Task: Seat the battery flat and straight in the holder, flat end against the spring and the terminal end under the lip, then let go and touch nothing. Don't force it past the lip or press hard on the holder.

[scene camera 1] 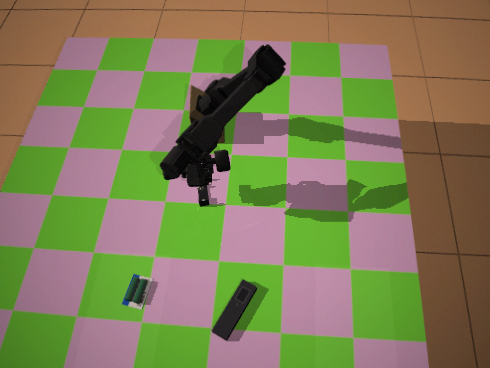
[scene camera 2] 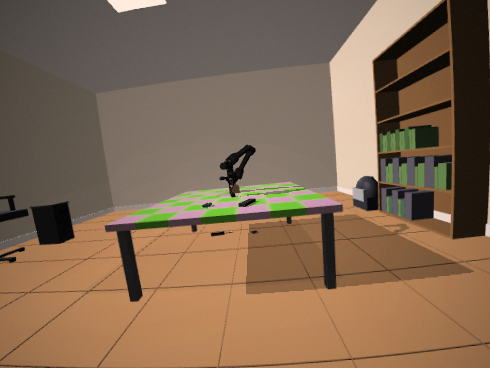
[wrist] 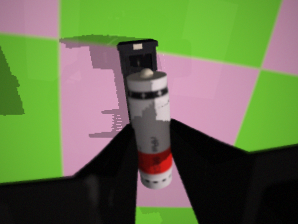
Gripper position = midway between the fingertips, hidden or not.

Observation:
My gripper [scene camera 1: 199,180] holds a battery [wrist: 148,95]. I also see a black remote [scene camera 1: 229,318].
My gripper shows as well in the wrist view [wrist: 150,128].

